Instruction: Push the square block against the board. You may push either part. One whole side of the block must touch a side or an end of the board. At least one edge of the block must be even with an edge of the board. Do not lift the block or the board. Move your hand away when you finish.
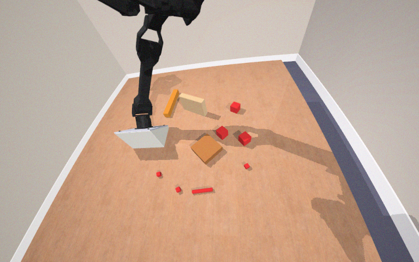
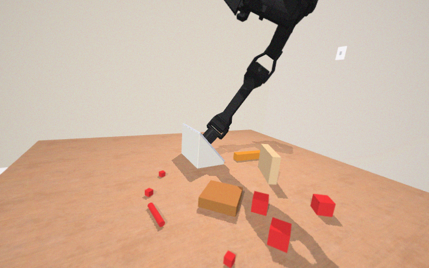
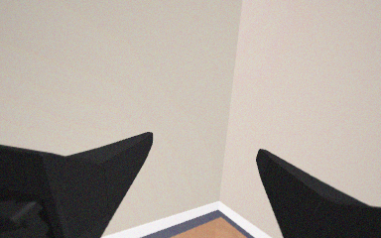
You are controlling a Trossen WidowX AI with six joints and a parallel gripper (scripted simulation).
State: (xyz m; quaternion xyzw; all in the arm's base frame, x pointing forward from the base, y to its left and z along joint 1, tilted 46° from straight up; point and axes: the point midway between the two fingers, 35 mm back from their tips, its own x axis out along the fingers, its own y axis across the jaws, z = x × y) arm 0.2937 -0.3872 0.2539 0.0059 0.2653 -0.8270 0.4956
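My gripper tip is now 20 mm past the pale board, 290 mm to the right of it and 510 mm above it. The rest, counted from my gripper tip: red rod (80 mm ahead, 150 mm to the right, 560 mm below); orange bar (180 mm behind, 360 mm to the left, 550 mm below); brown square block (70 mm ahead, 40 mm to the left, 550 mm below).
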